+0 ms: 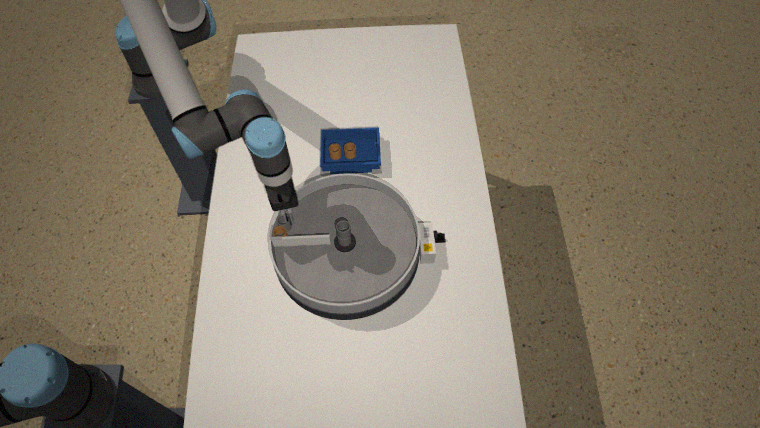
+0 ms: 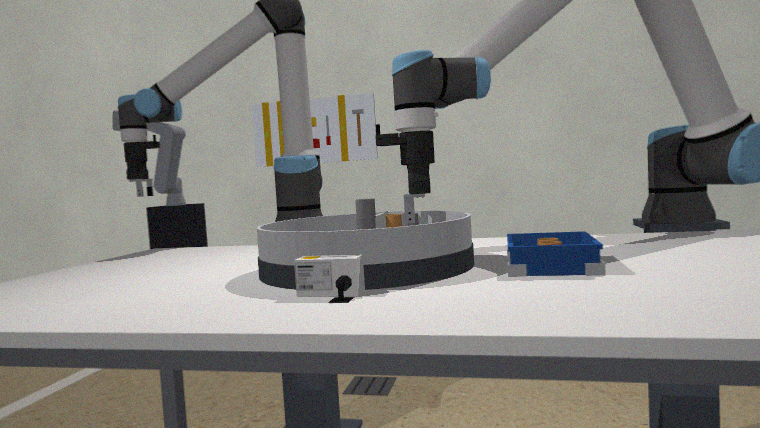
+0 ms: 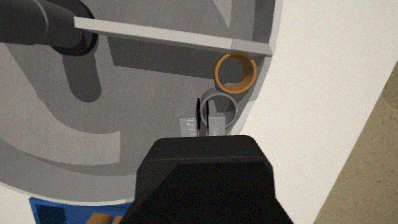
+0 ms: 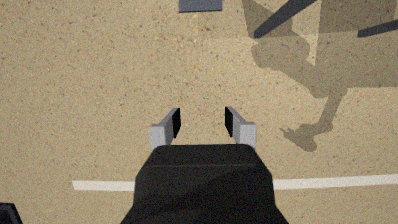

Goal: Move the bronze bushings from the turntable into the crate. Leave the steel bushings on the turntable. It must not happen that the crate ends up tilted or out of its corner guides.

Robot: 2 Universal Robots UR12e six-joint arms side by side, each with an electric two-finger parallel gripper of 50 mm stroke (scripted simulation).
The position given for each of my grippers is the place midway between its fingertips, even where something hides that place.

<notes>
I see my left gripper (image 2: 410, 222), my right gripper (image 2: 145, 196), a blue crate (image 2: 541, 260) and a bronze bushing (image 3: 249, 67).
The blue crate also shows in image 1 (image 1: 367, 140). My left gripper shows as well in image 3 (image 3: 203, 107). My right gripper is seen too in image 4 (image 4: 202, 116). Image 4 does not show the blue crate: it is out of frame.
</notes>
